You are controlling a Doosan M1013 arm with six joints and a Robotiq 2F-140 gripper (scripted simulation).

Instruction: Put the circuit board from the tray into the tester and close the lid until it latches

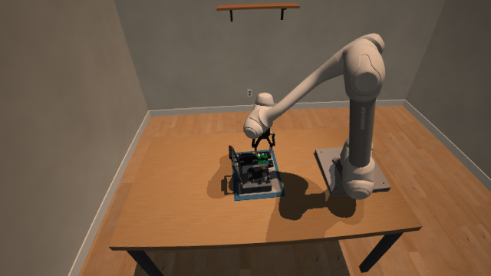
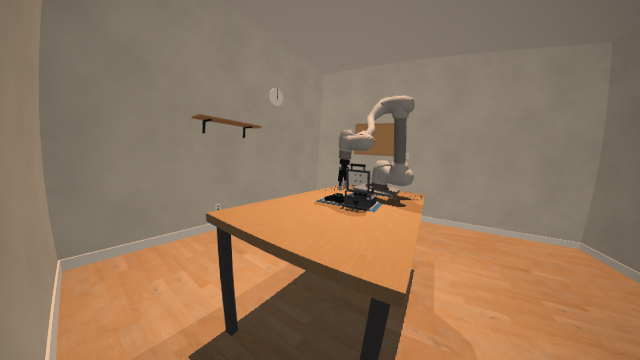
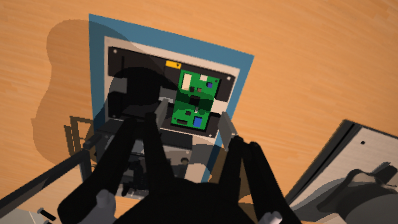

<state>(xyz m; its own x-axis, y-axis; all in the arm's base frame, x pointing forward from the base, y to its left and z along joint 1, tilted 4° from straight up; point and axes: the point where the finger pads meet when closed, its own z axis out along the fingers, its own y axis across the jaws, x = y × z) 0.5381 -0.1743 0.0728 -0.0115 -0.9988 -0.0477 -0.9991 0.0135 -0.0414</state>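
The green circuit board lies 70 mm below my hand. The rest, counted from my hand: dark block: 230 mm to the left, 10 mm below; tester lid: 190 mm ahead, 170 mm to the left, 90 mm above.
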